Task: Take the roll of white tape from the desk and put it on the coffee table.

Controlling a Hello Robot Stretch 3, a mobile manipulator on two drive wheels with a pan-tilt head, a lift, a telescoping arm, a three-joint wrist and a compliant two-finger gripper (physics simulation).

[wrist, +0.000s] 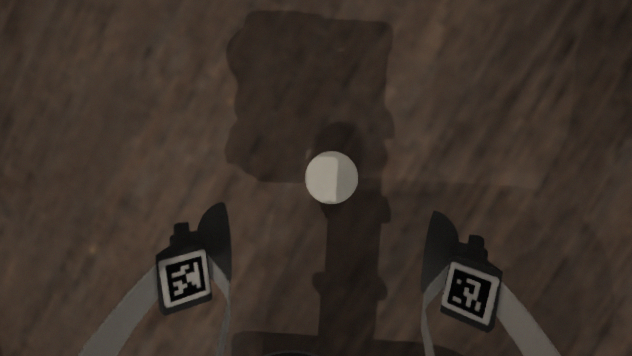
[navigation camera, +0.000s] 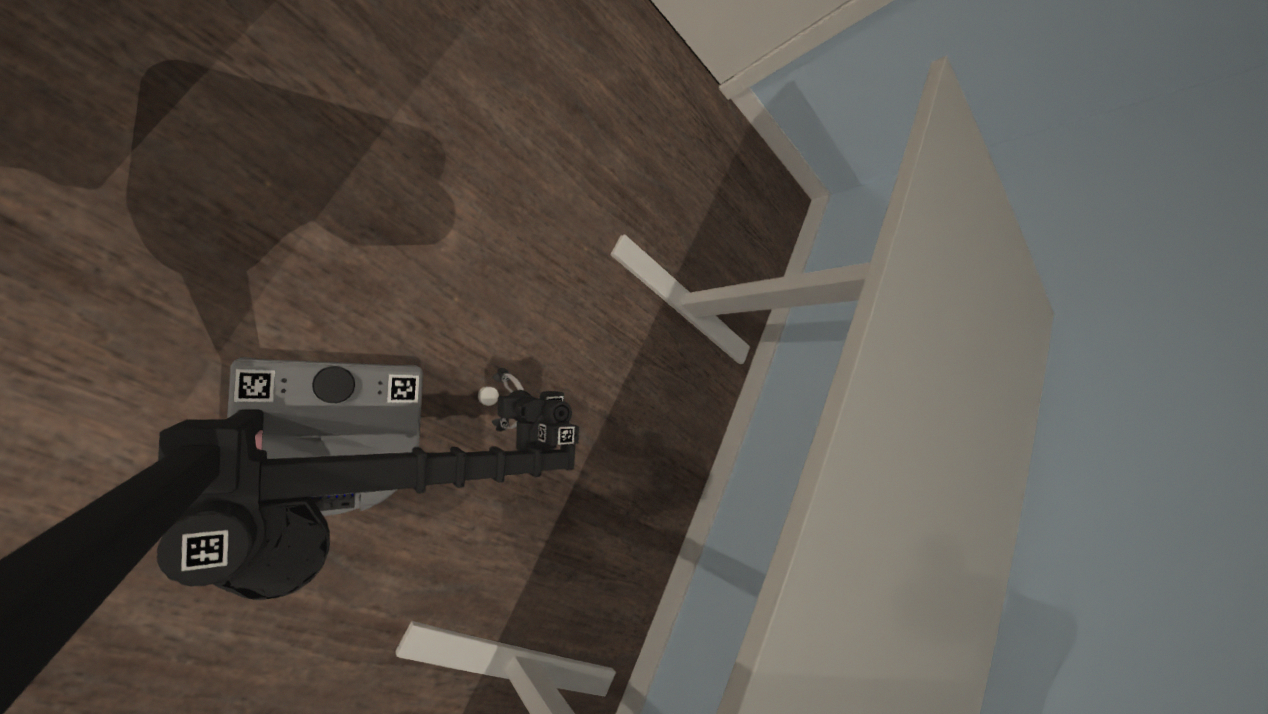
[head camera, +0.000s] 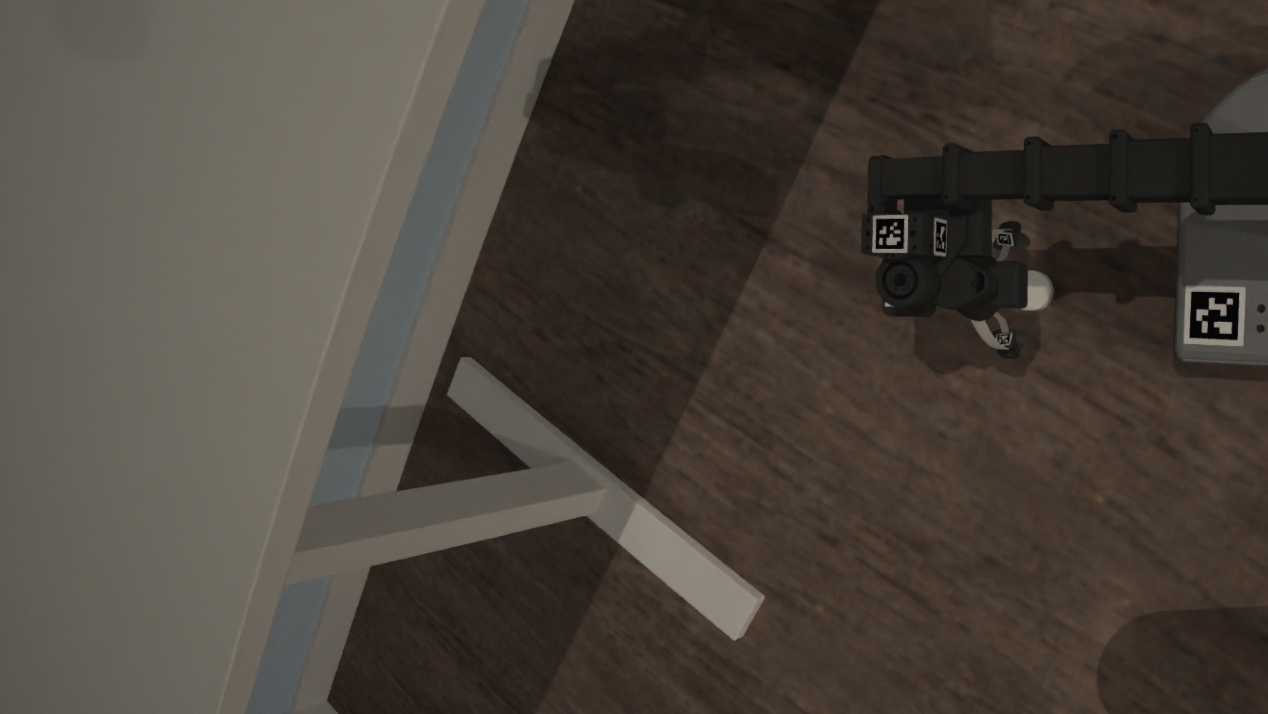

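Pixels of known places: gripper, fingertip midpoint: (wrist: 326, 235); robot's base, link origin: (navigation camera: 333, 382).
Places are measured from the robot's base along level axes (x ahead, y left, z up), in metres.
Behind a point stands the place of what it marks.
A small white round object (head camera: 1039, 290) @(x -0.025, y -0.349, z 0.024 m) (navigation camera: 488, 395) @(x -0.023, y -0.359, z 0.025 m) (wrist: 331, 177) @(x -0.025, y -0.362, z 0.025 m), which looks like the roll of white tape, is on the wooden floor between the robot's base and the desk. No hole shows in it. My gripper (head camera: 1007, 290) @(x -0.022, y -0.343, z 0.162 m) (navigation camera: 504, 400) @(x -0.022, y -0.343, z 0.162 m) (wrist: 326, 235) @(x -0.022, y -0.343, z 0.162 m) is open and empty, pointing down above the floor. In the wrist view the white object lies beyond the fingertips, roughly midway between them sideways. In the head view the wrist partly covers it. The white desk (head camera: 177, 266) @(x -0.016, y -0.654, z 0.950 m) (navigation camera: 940, 354) @(x 0.108, y -0.761, z 0.951 m) has nothing on the part of its top that shows. The coffee table does not show.
The desk's T-shaped foot (head camera: 692, 567) (navigation camera: 656, 270) stands on the floor, and another foot (navigation camera: 452, 648) shows in the navigation view. A blue wall (navigation camera: 1153, 266) @(x 0.366, y -1.565, z 1.121 m) is behind the desk. The grey base (head camera: 1215, 252) @(x -0.066, y -0.131, z 0.160 m) (navigation camera: 354, 416) @(x -0.061, y -0.040, z 0.160 m) is beside the arm (head camera: 1073, 168) @(x -0.105, y -0.204, z 0.517 m) (navigation camera: 354, 474) @(x -0.100, y -0.026, z 0.521 m).
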